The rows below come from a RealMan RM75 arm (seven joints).
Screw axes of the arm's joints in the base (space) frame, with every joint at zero. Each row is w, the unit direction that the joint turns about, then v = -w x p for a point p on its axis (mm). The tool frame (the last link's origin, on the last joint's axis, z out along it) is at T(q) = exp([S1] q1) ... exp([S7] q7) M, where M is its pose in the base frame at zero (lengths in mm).
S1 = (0, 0, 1, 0.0, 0.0, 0.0)
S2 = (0, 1, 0, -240.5, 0.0, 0.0)
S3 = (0, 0, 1, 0.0, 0.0, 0.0)
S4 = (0, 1, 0, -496.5, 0.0, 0.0)
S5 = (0, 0, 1, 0.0, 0.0, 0.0)
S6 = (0, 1, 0, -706.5, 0.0, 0.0)
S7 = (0, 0, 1, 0.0, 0.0, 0.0)
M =
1 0 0 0.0
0 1 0 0.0
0 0 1 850.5
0 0 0 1
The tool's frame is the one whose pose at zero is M.
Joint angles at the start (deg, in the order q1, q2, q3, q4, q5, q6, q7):
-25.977 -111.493 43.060 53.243 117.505 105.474 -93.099
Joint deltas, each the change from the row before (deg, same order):
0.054 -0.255 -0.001 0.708 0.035 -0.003 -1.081
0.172 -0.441 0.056 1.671 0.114 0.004 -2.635
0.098 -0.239 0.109 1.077 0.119 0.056 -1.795
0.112 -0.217 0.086 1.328 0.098 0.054 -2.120
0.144 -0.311 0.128 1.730 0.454 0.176 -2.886
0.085 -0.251 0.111 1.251 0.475 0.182 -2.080
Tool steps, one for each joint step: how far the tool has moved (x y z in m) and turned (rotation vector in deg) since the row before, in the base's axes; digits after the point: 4 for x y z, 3 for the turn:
0.0014 0.0003 0.0000 -0.032 -0.027 0.635
0.0027 0.0006 0.0010 -0.082 0.097 1.612
0.0018 0.0002 0.0007 -0.171 0.125 1.091
0.0021 0.0005 0.0015 -0.061 0.180 1.258
0.0023 0.0001 0.0015 -0.326 0.420 1.846
0.0016 -0.0002 0.0008 -0.332 0.394 1.355

